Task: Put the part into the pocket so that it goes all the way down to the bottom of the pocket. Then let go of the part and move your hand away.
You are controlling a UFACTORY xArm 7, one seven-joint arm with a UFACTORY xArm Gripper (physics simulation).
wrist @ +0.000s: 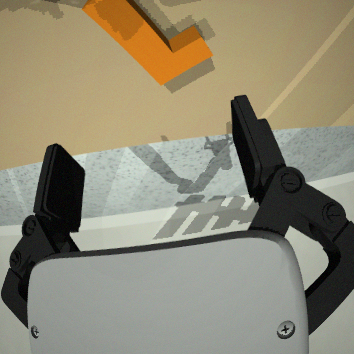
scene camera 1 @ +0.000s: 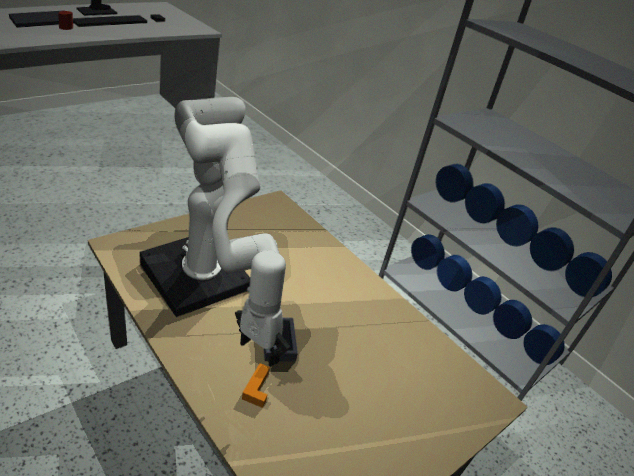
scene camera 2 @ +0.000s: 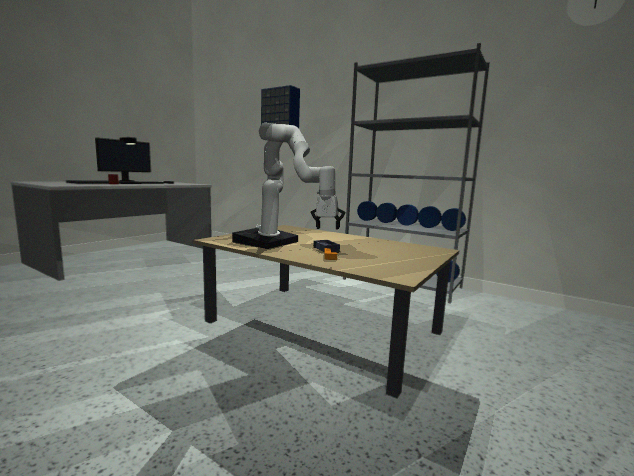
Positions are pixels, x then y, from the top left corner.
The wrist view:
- my gripper: 144, 135
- orange L-shaped part: 163, 59, on the table
